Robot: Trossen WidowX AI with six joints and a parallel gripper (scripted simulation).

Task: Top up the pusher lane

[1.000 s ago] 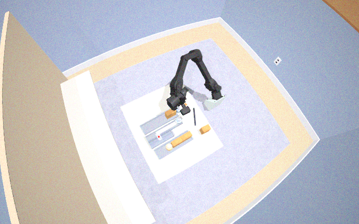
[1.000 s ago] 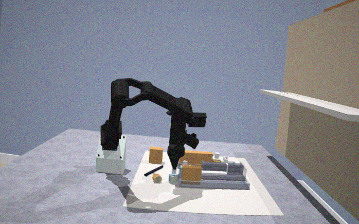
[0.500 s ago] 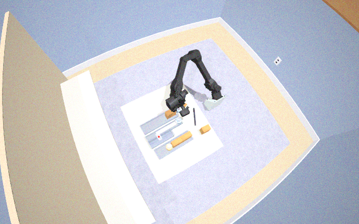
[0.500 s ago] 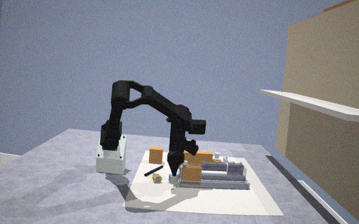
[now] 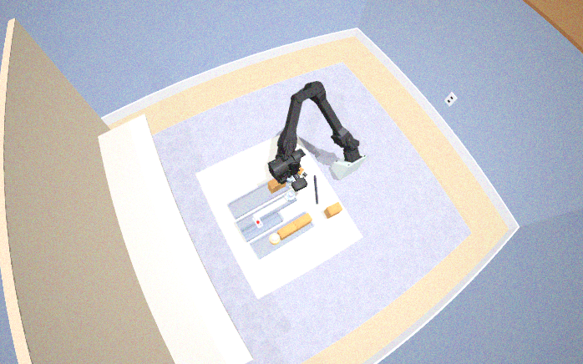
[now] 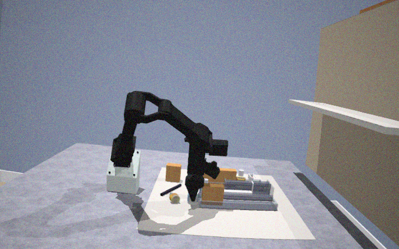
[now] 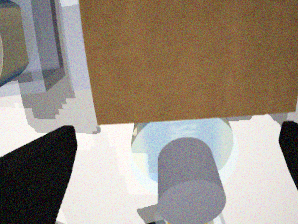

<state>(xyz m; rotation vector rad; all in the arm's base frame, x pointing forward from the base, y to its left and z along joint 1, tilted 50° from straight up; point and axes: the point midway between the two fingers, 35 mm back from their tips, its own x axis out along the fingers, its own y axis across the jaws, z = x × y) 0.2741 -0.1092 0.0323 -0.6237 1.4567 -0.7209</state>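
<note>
Right now my gripper tip is 100 mm to the right of the black pen, 80 mm past it and 20 mm above it. Also, from my gripper tip: red mark: 230 mm ahead, 110 mm to the left, 50 mm above; grey rack: 190 mm ahead, 100 mm to the left, 10 mm below.
</note>
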